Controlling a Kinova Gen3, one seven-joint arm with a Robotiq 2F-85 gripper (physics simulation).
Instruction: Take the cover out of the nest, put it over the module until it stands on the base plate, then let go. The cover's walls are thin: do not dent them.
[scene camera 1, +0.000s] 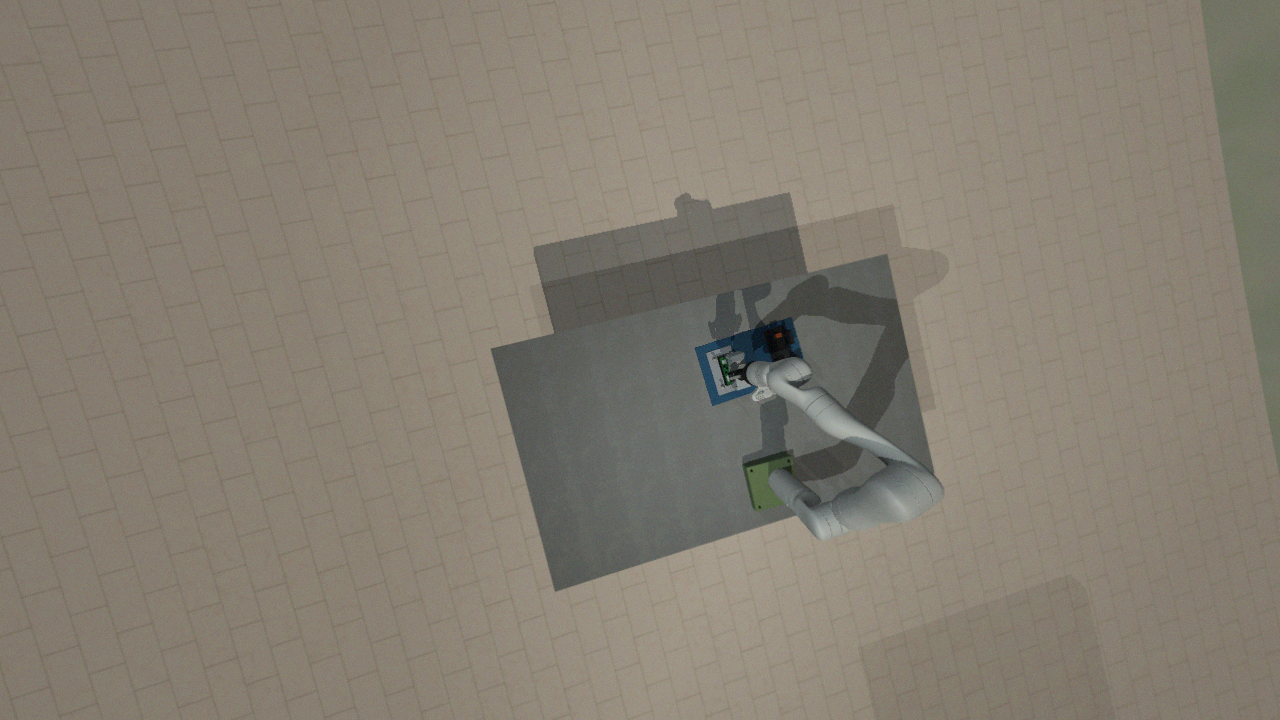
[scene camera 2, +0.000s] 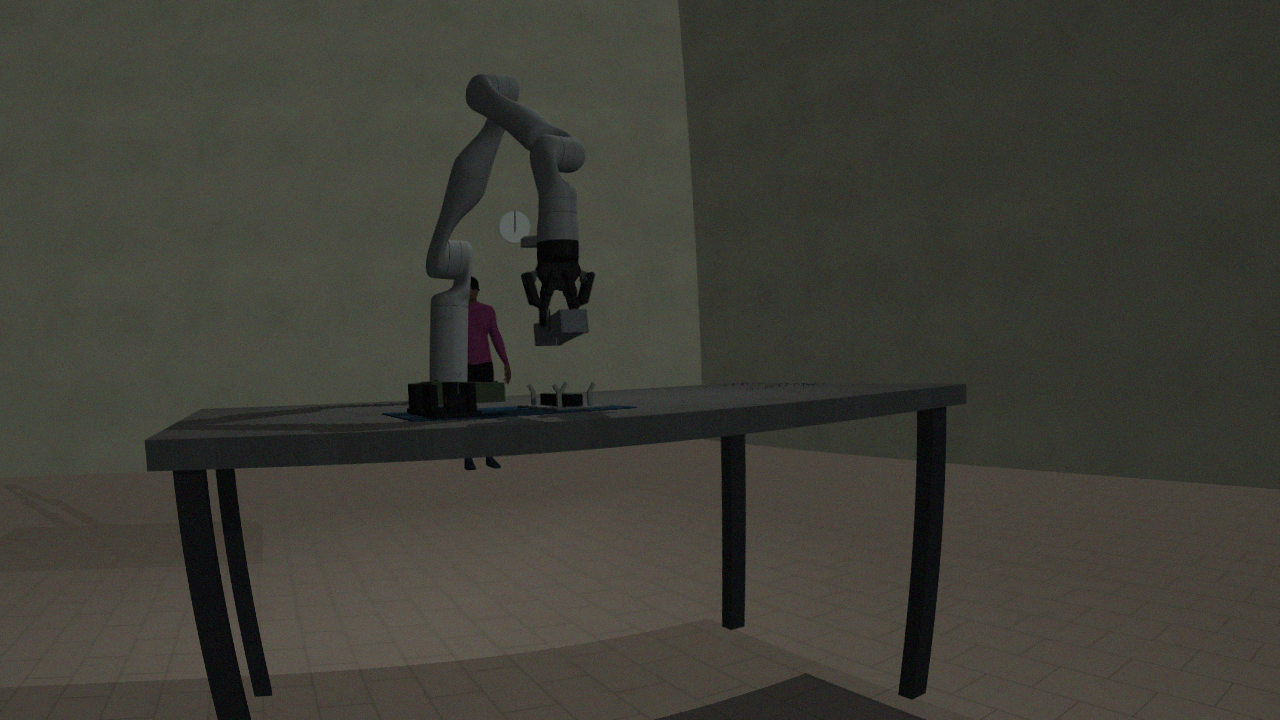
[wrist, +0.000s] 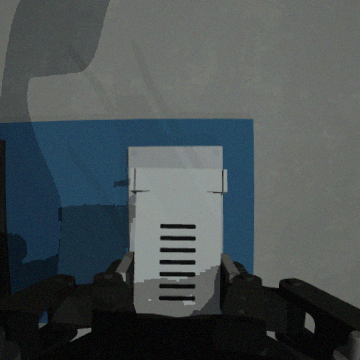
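My gripper (scene camera 1: 739, 374) (scene camera 2: 560, 313) (wrist: 176, 268) is shut on the pale grey, slotted cover (scene camera 2: 570, 322) (wrist: 178, 205), one finger on each long side. The cover hangs well above the base plate, with a clear gap in scene camera 2. The light base plate (scene camera 1: 713, 362) (wrist: 175, 156) lies on the blue mat; its far end shows past the cover in the wrist view. The green-topped module (scene camera 1: 724, 368) (scene camera 2: 561, 399) stands on it among pale upright guides. In the wrist view the cover hides the module. The black nest (scene camera 1: 776, 345) (scene camera 2: 438, 400) stands beside the base plate.
The blue mat (scene camera 1: 709, 380) (scene camera 2: 608, 407) (wrist: 240, 150) lies under the base plate and nest. A green block (scene camera 1: 760, 483) (scene camera 2: 490, 391) stands by the robot's base. The grey table (scene camera 1: 608, 447) (scene camera 2: 805, 402) carries everything. A person (scene camera 2: 483, 335) in pink stands behind the table.
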